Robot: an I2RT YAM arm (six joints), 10 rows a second.
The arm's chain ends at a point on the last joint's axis. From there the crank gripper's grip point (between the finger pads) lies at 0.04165 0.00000 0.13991 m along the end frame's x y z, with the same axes.
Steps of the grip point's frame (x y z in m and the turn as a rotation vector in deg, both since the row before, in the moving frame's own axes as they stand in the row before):
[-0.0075 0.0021 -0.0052 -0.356 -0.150 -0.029]
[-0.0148 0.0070 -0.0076 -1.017 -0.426 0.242]
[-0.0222 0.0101 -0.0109 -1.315 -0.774 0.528]
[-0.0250 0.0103 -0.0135 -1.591 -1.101 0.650]
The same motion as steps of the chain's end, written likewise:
[-0.0071 0.0013 -0.0053 -0.356 -0.150 -0.029]
[-0.0138 0.0043 -0.0079 -1.017 -0.426 0.242]
[-0.0203 0.0065 -0.0114 -1.315 -0.774 0.528]
[-0.0223 0.0059 -0.0142 -1.591 -1.101 0.650]

